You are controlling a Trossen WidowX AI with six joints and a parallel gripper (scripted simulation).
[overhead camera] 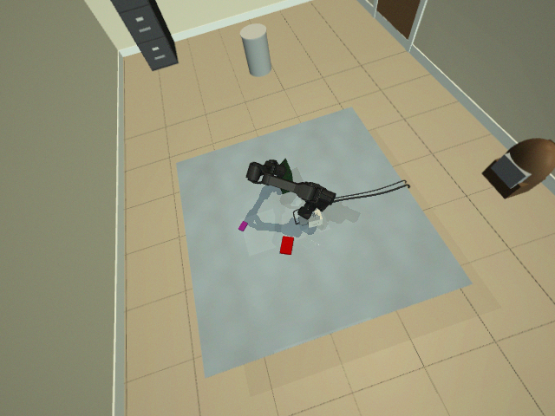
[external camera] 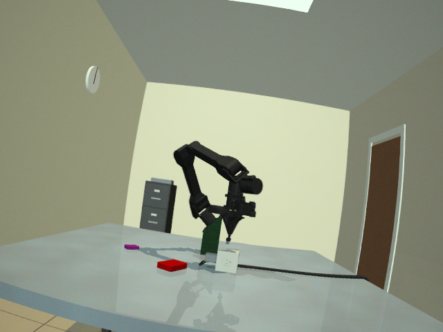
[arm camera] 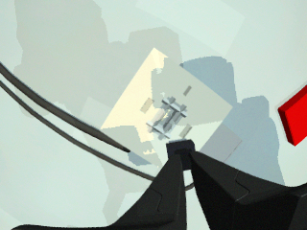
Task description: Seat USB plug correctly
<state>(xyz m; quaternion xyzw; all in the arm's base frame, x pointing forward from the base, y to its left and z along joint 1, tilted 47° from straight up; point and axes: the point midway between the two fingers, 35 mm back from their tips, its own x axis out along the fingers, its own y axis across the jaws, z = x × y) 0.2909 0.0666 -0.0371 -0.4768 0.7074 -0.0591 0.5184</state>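
Now: gripper tip 20 mm above the dark USB plug. Round my gripper tip: red block: 180 mm to the right, 120 mm below, 90 mm ahead; then small magenta block: 390 mm to the right, 130 mm below, 100 mm behind.
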